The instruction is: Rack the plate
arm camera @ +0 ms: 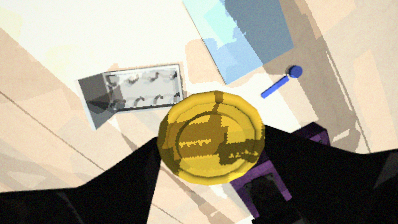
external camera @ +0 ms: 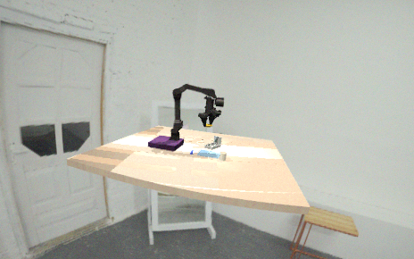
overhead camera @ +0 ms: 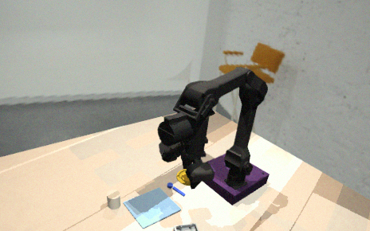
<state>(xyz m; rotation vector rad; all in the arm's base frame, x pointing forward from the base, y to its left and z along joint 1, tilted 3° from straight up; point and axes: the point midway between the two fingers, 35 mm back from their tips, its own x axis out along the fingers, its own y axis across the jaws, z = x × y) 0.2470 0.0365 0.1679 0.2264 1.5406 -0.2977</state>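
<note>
Right now the grey dish rack is 15 cm below my gripper tip, 9 cm to the left of it and 4 cm ahead of it. The rest, counted from my gripper tip: yellow plate: 1 cm above; then light blue mat: 18 cm below, 10 cm to the right, 6 cm ahead; then blue spoon: 17 cm below, 14 cm to the right, 6 cm behind.
</note>
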